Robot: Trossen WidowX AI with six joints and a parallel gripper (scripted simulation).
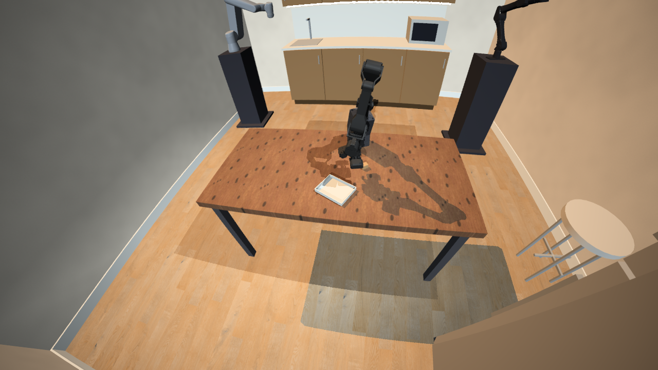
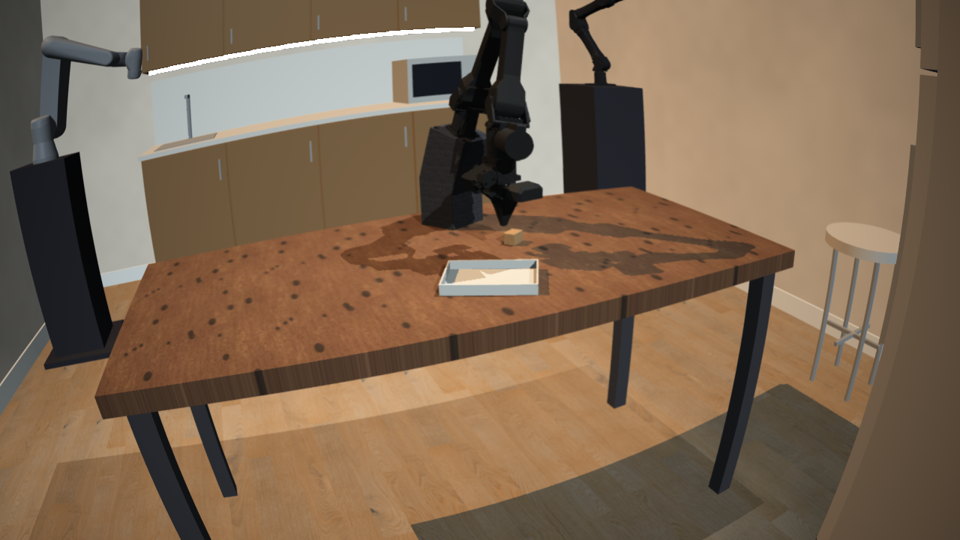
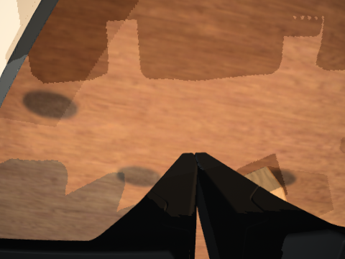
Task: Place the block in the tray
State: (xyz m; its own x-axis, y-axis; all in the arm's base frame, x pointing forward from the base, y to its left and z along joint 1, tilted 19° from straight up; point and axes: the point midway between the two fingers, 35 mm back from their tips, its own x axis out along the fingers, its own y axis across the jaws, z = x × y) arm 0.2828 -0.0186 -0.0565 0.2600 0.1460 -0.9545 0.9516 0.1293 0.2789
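My hand is 60 mm past the wooden block, 50 mm to the right of it and 80 mm above it. From my hand the other things lie so: white tray 120 mm ahead, 90 mm to the right, 90 mm below.
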